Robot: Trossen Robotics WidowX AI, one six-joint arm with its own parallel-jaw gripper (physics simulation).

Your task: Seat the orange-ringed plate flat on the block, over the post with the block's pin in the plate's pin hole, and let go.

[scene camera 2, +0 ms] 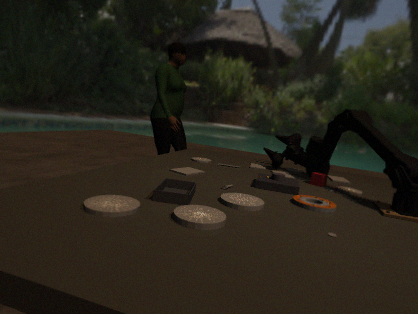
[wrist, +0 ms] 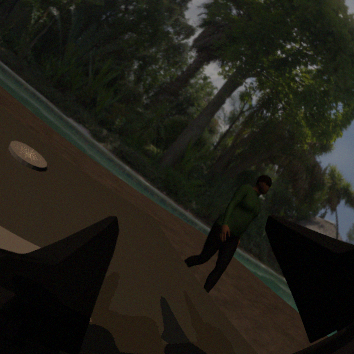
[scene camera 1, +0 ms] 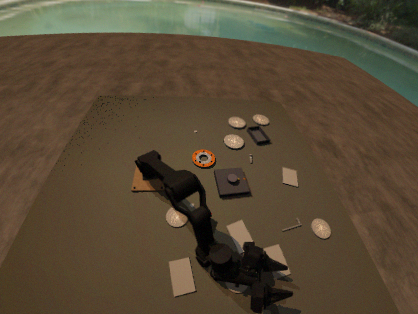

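Note:
The orange-ringed plate [scene camera 1: 195,159] [scene camera 2: 301,201] lies flat on the table, apart from the block, with its centre hole showing. The dark square block [scene camera 1: 231,190] [scene camera 2: 276,185] sits flat, with a short round post [scene camera 1: 232,177] on top. Small yellow and orange spots show beside the post; which is the pin I cannot tell. My gripper [scene camera 1: 288,281] [scene camera 2: 271,142] [wrist: 194,224] is open and empty, above the table's near part in scene camera 1, well away from plate and block. Plate and block do not show in the wrist view.
Several pale discs lie around, one [scene camera 1: 234,141] [scene camera 2: 242,201] near the plate. An open dark tray [scene camera 1: 251,138] [scene camera 2: 174,197], flat pale tiles [scene camera 1: 290,177] [scene camera 2: 187,171] and a thin bent rod [scene camera 1: 291,228] lie about. A red cube [scene camera 2: 318,179] stands behind the plate in scene camera 2.

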